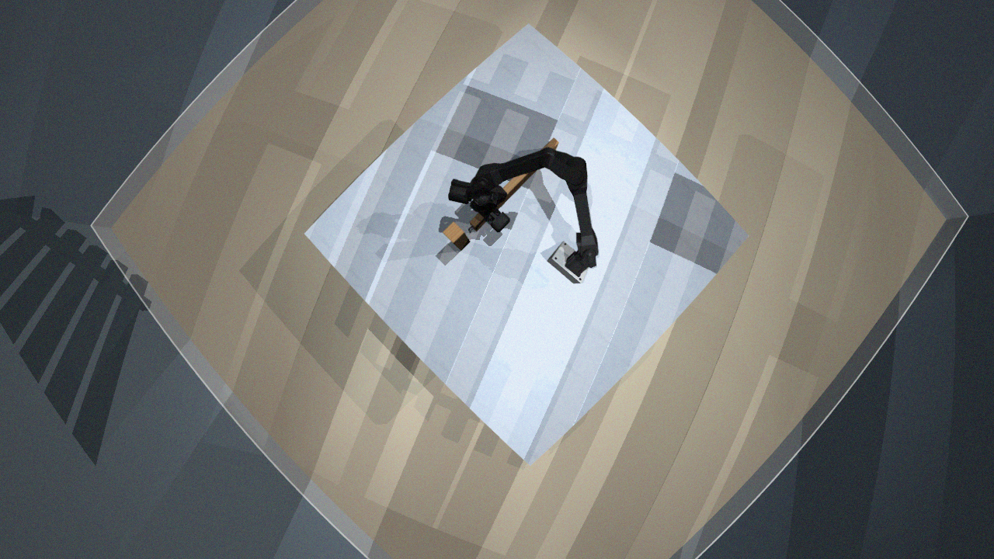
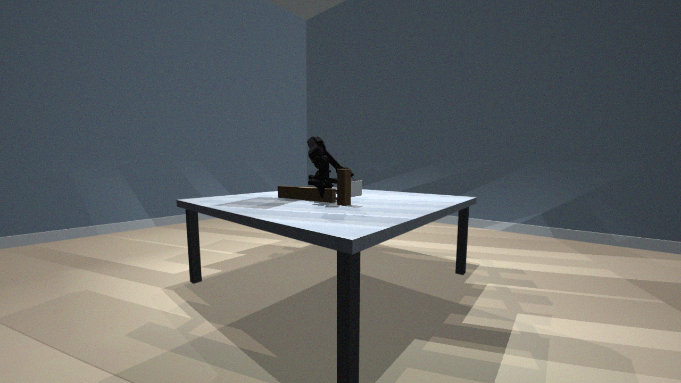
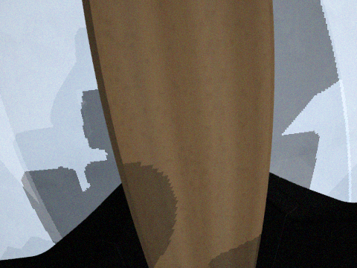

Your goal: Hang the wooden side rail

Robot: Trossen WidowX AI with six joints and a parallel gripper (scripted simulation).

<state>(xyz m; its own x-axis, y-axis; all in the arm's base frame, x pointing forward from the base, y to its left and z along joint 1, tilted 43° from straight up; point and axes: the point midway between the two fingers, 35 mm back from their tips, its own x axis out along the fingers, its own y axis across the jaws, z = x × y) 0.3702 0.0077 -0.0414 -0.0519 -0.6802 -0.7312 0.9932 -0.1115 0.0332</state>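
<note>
My gripper tip is 20 mm short of the headboard post, 130 mm to the right of it and 70 mm below it.
</note>
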